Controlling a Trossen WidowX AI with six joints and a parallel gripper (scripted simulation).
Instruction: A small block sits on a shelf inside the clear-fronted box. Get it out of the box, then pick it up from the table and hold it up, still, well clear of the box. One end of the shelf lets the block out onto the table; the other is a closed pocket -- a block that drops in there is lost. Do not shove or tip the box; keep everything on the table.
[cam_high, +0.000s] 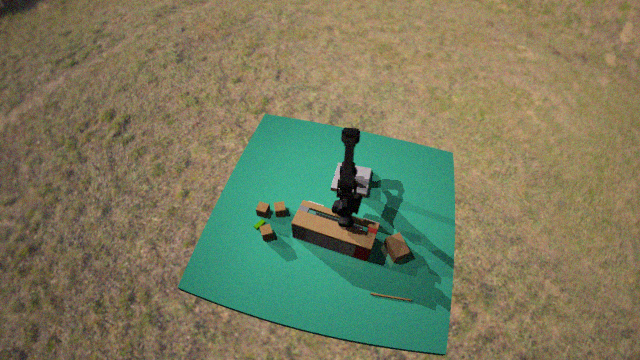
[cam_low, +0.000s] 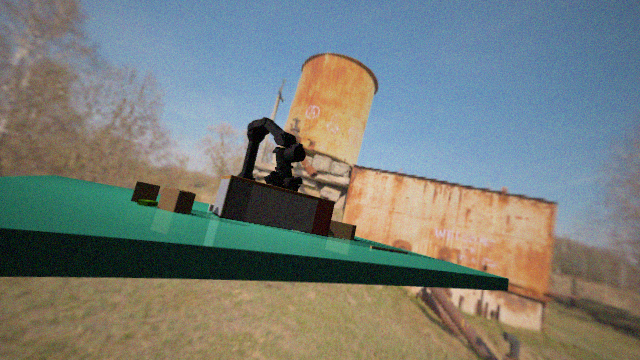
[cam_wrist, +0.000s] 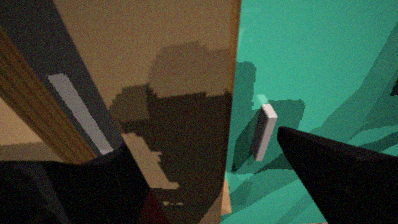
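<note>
My gripper tip is 60 mm short of the purple block and 30 mm to the right of it. Also, from my gripper tip: thin stick (260 mm ahead, 310 mm to the left, 80 mm below); brown block (20 mm ahead, 250 mm to the left, 60 mm below); box (40 mm ahead, 60 mm to the right, 20 mm below).
</note>
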